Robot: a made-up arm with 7 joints. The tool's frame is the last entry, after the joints.
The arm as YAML. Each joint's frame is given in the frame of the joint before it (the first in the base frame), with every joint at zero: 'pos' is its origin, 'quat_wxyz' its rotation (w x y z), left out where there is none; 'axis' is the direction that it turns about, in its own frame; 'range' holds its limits. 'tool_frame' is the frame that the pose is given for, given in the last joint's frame.
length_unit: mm
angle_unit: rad
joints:
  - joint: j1
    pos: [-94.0, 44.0, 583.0]
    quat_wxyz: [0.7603, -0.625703, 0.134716, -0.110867]
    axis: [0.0, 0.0, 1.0]
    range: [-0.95, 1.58]
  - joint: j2
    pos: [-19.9, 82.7, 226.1]
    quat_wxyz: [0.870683, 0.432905, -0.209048, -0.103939]
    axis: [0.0, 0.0, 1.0]
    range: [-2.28, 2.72]
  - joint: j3
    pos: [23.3, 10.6, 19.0]
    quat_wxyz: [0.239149, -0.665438, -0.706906, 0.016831]
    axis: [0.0, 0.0, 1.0]
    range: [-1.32, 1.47]
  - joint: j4
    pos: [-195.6, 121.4, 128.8]
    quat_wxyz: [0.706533, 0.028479, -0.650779, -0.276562]
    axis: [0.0, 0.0, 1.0]
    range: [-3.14, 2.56]
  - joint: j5
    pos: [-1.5, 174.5, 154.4]
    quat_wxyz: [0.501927, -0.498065, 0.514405, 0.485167]
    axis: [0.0, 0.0, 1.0]
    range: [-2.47, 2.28]
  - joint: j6
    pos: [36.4, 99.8, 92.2]
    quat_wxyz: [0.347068, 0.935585, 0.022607, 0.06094]
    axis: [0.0, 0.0, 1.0]
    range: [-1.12, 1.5]
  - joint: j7
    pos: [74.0, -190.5, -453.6]
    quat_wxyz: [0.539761, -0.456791, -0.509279, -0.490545]
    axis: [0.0, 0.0, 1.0]
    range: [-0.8, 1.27]
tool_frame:
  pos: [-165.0, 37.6, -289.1]
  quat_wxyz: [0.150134, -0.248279, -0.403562, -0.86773]
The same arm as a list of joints. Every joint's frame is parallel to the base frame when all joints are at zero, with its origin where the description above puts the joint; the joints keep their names.
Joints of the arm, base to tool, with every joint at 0 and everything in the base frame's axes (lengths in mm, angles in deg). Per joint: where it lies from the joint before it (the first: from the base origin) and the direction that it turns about. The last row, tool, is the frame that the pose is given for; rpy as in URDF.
j1: axis 0.34359 0.921572 0.180695 xyz -94 44 583
j2: axis -0.241602 0.512004 0.824306 xyz 59 231 -39
j3: axis -0.041101 -0.160205 -0.986228 xyz 20 16 19
j4: axis 0.136001 -0.990707 0.0018 xyz 78 -233 -96
j5: axis 0.859463 0.142694 -0.490879 xyz 175 -132 -79
j6: axis -0.980888 -0.0239 -0.193098 xyz 122 56 42
j7: axis 0.131098 -0.062699 -0.989385 xyz 406 77 277
tool: xyz 125 60 305 rpy -134.93 25.75 -4.62
Joint limits (deg, base to tool): -54.43..90.53 -130.63..155.84 -75.63..84.22 -179.91..146.68 -141.52..130.63 -64.17..85.94 -45.84..72.77

